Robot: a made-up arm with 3 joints. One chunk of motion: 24 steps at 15 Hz.
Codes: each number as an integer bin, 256 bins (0 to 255) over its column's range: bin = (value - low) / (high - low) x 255, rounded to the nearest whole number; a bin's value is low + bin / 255 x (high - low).
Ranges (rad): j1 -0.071..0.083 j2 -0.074..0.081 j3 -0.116..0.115
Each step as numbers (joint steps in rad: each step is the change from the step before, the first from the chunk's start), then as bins.
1 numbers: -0.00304 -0.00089 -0.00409
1 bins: 113 120 124
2 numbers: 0.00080 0.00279 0.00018
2 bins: 119 126 128
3 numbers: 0.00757 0.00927 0.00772
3 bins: 130 137 137
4 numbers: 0.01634 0.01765 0.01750
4 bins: 145 151 147
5 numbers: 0.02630 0.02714 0.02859
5 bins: 161 166 160
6 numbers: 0.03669 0.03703 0.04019
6 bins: 178 183 172
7 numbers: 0.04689 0.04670 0.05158
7 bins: 195 199 185
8 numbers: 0.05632 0.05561 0.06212
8 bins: 211 213 197
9 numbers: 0.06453 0.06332 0.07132
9 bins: 224 226 207
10 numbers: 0.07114 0.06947 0.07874
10 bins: 235 236 215
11 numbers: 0.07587 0.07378 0.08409
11 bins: 243 243 221
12 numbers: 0.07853 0.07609 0.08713
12 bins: 248 247 224
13 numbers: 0.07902 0.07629 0.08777
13 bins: 248 247 225
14 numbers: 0.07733 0.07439 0.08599
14 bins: 246 244 223
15 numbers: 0.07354 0.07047 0.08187
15 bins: 239 238 218
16 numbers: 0.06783 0.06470 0.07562
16 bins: 230 228 212
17 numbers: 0.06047 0.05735 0.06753
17 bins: 218 216 203
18 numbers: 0.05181 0.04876 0.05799
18 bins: 203 202 192
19 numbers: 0.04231 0.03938 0.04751
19 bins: 188 187 180
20 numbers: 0.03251 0.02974 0.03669
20 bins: 171 171 169
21 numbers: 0.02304 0.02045 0.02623
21 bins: 156 155 157
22 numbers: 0.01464 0.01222 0.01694
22 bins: 142 142 147
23 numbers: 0.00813 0.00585 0.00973
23 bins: 131 131 139
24 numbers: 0.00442 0.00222 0.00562
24 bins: 125 125 134
